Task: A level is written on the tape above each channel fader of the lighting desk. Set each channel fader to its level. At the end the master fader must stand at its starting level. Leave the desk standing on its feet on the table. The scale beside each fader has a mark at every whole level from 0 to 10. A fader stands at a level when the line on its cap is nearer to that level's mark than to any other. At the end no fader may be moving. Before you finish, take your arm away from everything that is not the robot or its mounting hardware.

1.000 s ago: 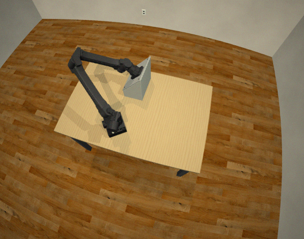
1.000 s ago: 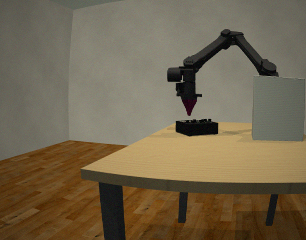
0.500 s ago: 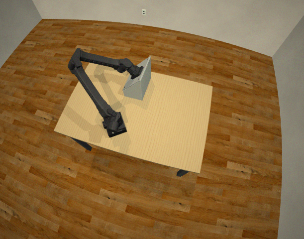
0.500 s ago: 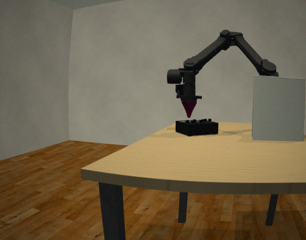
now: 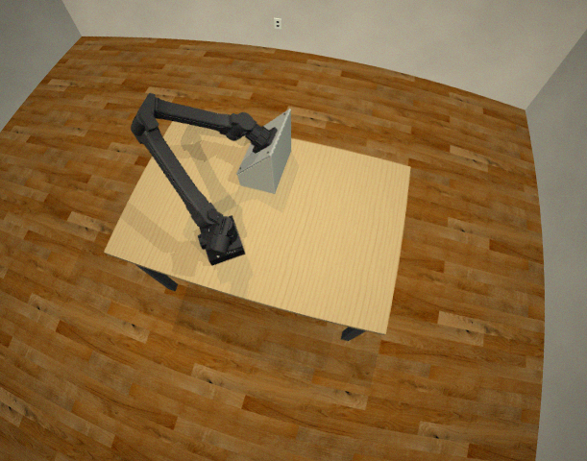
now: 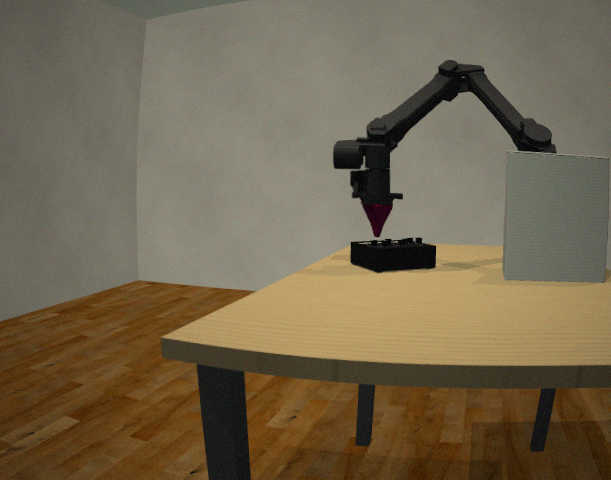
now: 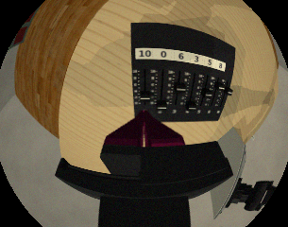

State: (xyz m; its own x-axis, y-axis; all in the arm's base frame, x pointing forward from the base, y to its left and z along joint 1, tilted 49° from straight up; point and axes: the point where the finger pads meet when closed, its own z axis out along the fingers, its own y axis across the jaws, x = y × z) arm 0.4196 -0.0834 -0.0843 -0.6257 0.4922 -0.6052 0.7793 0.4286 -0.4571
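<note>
The fader cap lies 1 cm ahead of my hand, 1 cm to the right of it and 2 cm below it. Also, from my hand: master cap: 8 cm behind, 11 cm to the right, 2 cm below.
</note>
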